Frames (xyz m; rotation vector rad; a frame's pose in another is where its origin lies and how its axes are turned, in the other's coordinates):
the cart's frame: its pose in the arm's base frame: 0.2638 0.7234 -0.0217 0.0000 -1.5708 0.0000
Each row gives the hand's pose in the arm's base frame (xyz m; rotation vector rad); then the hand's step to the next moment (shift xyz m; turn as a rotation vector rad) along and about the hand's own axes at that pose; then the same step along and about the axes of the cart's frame.
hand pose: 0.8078 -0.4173 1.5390 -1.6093 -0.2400 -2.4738
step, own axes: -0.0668 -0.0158 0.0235 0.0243 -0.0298 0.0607
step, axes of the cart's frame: -0.0523 0.0250 -0.0436 0.0455 0.0415 -0.0371
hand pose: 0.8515 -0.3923 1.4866 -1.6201 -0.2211 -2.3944
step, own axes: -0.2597 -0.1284 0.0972 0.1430 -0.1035 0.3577
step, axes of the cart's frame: -0.2034 0.1779 -0.1427 0.2672 0.1753 -0.2387
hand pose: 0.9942 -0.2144 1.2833 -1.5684 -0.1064 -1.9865
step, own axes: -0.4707 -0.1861 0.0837 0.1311 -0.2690 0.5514
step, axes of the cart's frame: -0.3476 0.3754 -0.0375 0.3629 0.3955 -0.3248
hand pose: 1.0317 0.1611 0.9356 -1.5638 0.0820 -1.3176
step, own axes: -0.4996 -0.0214 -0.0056 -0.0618 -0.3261 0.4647
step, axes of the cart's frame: -0.3260 0.3144 0.2120 0.2597 0.4849 -0.1535
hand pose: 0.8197 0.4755 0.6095 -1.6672 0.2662 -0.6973
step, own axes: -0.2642 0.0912 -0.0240 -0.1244 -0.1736 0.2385
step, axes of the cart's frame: -0.1633 0.1014 0.2043 0.1118 0.3000 -0.0042
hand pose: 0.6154 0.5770 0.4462 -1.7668 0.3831 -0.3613
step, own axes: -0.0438 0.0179 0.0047 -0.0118 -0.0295 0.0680
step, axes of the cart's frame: -0.0202 0.0196 0.0383 0.0133 0.0708 -0.0211
